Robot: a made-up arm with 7 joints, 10 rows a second.
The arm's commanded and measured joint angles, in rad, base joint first. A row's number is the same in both.
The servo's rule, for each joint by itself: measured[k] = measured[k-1] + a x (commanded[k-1-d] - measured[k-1]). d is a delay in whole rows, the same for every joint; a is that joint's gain. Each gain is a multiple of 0.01, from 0.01 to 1. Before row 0 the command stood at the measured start. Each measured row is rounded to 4 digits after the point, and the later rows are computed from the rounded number. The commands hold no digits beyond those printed.
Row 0, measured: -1.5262, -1.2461, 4.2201, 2.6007, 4.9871, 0.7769, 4.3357
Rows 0 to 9, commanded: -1.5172, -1.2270, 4.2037, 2.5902, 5.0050, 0.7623, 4.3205; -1.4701, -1.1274, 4.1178, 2.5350, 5.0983, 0.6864, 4.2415; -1.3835, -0.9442, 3.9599, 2.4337, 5.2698, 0.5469, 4.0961; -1.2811, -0.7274, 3.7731, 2.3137, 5.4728, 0.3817, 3.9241; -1.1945, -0.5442, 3.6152, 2.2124, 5.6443, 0.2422, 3.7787; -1.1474, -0.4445, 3.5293, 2.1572, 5.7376, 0.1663, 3.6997; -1.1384, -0.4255, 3.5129, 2.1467, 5.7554, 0.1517, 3.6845; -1.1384, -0.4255, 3.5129, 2.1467, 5.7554, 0.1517, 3.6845; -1.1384, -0.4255, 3.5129, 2.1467, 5.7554, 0.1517, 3.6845; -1.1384, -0.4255, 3.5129, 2.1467, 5.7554, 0.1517, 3.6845
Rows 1 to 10, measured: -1.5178, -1.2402, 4.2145, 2.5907, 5.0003, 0.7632, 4.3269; -1.4734, -1.2052, 4.1816, 2.5378, 5.0728, 0.6910, 4.2774; -1.3898, -1.1243, 4.1062, 2.4389, 5.2186, 0.5555, 4.1722; -1.2887, -1.0013, 3.9929, 2.3200, 5.4067, 0.3921, 4.0283; -1.2011, -0.8596, 3.8645, 2.2178, 5.5825, 0.2512, 3.8835; -1.1512, -0.7309, 3.7505, 2.1602, 5.6973, 0.1714, 3.7769; -1.1393, -0.6362, 3.6697, 2.1474, 5.7403, 0.1529, 3.7233; -1.1385, -0.5709, 3.6164, 2.1467, 5.7515, 0.1518, 3.7008; -1.1384, -0.5258, 3.5812, 2.1467, 5.7544, 0.1517, 3.6913; -1.1384, -0.4947, 3.5580, 2.1467, 5.7551, 0.1517, 3.6874
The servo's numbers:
d 0
a 0.93 0.31 0.34 0.95 0.74 0.94 0.58

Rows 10 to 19, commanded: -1.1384, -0.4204, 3.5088, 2.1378, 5.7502, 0.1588, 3.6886; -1.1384, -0.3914, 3.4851, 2.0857, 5.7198, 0.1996, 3.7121; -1.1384, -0.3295, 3.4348, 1.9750, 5.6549, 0.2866, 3.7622; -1.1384, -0.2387, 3.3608, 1.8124, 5.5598, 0.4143, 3.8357; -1.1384, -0.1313, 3.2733, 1.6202, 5.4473, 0.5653, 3.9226; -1.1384, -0.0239, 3.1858, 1.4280, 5.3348, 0.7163, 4.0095; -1.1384, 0.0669, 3.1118, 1.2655, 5.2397, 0.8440, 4.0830; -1.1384, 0.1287, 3.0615, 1.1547, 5.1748, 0.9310, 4.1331; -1.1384, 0.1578, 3.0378, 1.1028, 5.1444, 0.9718, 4.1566; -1.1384, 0.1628, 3.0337, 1.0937, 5.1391, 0.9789, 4.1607
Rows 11 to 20, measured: -1.1384, -0.4717, 3.5413, 2.1382, 5.7515, 0.1584, 3.6881; -1.1384, -0.4468, 3.5222, 2.0883, 5.7280, 0.1971, 3.7020; -1.1384, -0.4104, 3.4925, 1.9807, 5.6739, 0.2812, 3.7369; -1.1384, -0.3572, 3.4477, 1.8208, 5.5895, 0.4063, 3.7942; -1.1384, -0.2872, 3.3884, 1.6302, 5.4843, 0.5558, 3.8687; -1.1384, -0.2056, 3.3195, 1.4381, 5.3737, 0.7067, 3.9504; -1.1384, -0.1211, 3.2489, 1.2741, 5.2745, 0.8358, 4.0273; -1.1384, -0.0437, 3.1852, 1.1607, 5.2007, 0.9253, 4.0887; -1.1384, 0.0188, 3.1351, 1.1057, 5.1590, 0.9690, 4.1281; -1.1384, 0.0634, 3.1006, 1.0943, 5.1443, 0.9783, 4.1470
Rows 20 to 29, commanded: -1.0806, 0.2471, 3.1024, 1.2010, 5.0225, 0.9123, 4.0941; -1.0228, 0.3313, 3.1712, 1.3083, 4.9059, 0.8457, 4.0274; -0.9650, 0.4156, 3.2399, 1.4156, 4.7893, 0.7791, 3.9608; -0.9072, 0.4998, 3.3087, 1.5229, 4.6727, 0.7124, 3.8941; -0.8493, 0.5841, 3.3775, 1.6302, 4.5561, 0.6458, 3.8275; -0.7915, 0.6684, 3.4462, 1.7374, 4.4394, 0.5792, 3.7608; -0.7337, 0.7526, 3.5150, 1.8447, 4.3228, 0.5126, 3.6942; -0.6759, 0.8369, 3.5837, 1.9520, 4.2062, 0.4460, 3.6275; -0.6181, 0.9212, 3.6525, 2.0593, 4.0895, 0.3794, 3.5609; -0.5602, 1.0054, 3.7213, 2.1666, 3.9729, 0.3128, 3.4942
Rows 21 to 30, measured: -1.0846, 0.1203, 3.1012, 1.1957, 5.0542, 0.9163, 4.1163; -1.0271, 0.1857, 3.1250, 1.3027, 4.9445, 0.8499, 4.0647; -0.9693, 0.2570, 3.1641, 1.4100, 4.8297, 0.7833, 4.0044; -0.9115, 0.3323, 3.2133, 1.5173, 4.7135, 0.7167, 3.9404; -0.8537, 0.4104, 3.2691, 1.6246, 4.5970, 0.6501, 3.8749; -0.7959, 0.4904, 3.3293, 1.7318, 4.4804, 0.5835, 3.8087; -0.7381, 0.5717, 3.3924, 1.8391, 4.3638, 0.5169, 3.7423; -0.6803, 0.6539, 3.4574, 1.9464, 4.2472, 0.4503, 3.6757; -0.6225, 0.7368, 3.5237, 2.0537, 4.1305, 0.3837, 3.6091; -0.5646, 0.8201, 3.5909, 2.1610, 4.0139, 0.3171, 3.5425
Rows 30 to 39, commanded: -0.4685, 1.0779, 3.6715, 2.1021, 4.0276, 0.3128, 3.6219; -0.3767, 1.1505, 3.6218, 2.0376, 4.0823, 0.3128, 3.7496; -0.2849, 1.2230, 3.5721, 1.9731, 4.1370, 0.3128, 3.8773; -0.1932, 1.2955, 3.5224, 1.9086, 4.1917, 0.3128, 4.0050; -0.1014, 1.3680, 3.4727, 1.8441, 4.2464, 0.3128, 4.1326; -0.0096, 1.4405, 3.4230, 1.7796, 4.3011, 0.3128, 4.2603; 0.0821, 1.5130, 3.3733, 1.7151, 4.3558, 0.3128, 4.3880; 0.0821, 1.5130, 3.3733, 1.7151, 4.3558, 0.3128, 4.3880; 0.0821, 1.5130, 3.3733, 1.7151, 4.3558, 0.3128, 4.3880; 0.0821, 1.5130, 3.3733, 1.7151, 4.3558, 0.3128, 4.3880
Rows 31 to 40, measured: -0.4752, 0.9000, 3.6183, 2.1050, 4.0240, 0.3131, 3.5886; -0.3836, 0.9777, 3.6195, 2.0410, 4.0671, 0.3128, 3.6820; -0.2918, 1.0537, 3.6034, 1.9765, 4.1188, 0.3128, 3.7953; -0.2001, 1.1287, 3.5759, 1.9120, 4.1727, 0.3128, 3.9169; -0.1083, 1.2029, 3.5408, 1.8475, 4.2272, 0.3128, 4.0420; -0.0165, 1.2766, 3.5007, 1.7830, 4.2819, 0.3128, 4.1686; 0.0752, 1.3499, 3.4574, 1.7185, 4.3366, 0.3128, 4.2959; 0.0816, 1.4005, 3.4288, 1.7153, 4.3508, 0.3128, 4.3493; 0.0821, 1.4354, 3.4099, 1.7151, 4.3545, 0.3128, 4.3717; 0.0821, 1.4595, 3.3975, 1.7151, 4.3555, 0.3128, 4.3812
